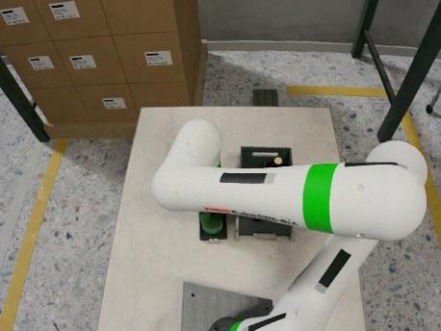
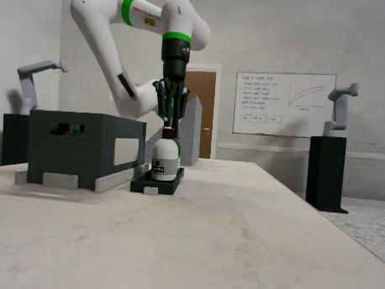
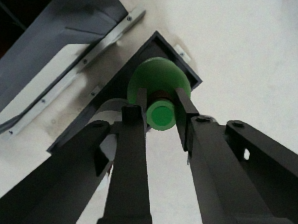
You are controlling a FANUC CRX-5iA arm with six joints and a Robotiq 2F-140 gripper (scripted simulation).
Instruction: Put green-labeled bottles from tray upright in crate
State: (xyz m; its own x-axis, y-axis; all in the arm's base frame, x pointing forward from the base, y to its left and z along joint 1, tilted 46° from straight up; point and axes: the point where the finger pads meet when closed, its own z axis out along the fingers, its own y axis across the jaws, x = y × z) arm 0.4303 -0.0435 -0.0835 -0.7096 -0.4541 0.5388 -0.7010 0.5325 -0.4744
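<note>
The white-labeled bottle lies 90 mm ahead of my hand and 80 mm below it. Round my hand: dark crate (200 mm to the right, 90 mm ahead, 80 mm below); then dark tray (150 mm below, 90 mm ahead).
</note>
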